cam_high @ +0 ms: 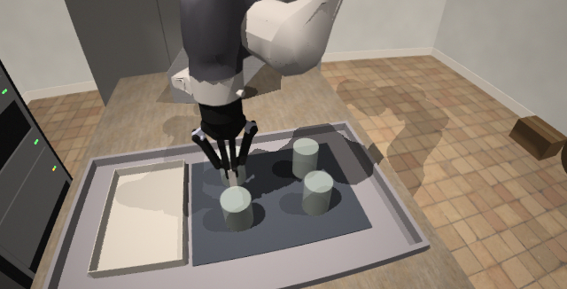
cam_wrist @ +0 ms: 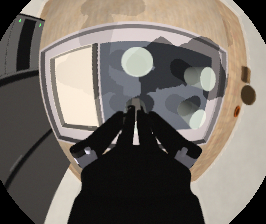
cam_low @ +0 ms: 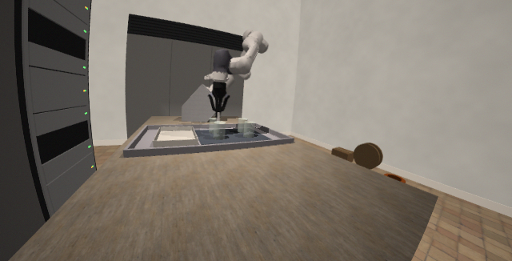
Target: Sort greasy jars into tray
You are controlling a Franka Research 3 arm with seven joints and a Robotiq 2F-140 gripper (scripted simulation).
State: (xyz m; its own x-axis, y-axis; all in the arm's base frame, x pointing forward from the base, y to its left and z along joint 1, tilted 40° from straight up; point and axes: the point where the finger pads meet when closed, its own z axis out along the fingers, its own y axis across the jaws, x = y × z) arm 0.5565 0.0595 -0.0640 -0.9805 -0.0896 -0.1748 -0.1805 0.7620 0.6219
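The rimmed steel table top lies 2 cm to the right of my hand and 11 cm below it. From my hand the other things lie so: dark drying mat 4 cm behind, 9 cm to the left, 11 cm below; then cream tray 2 cm ahead, 23 cm to the right, 10 cm below.
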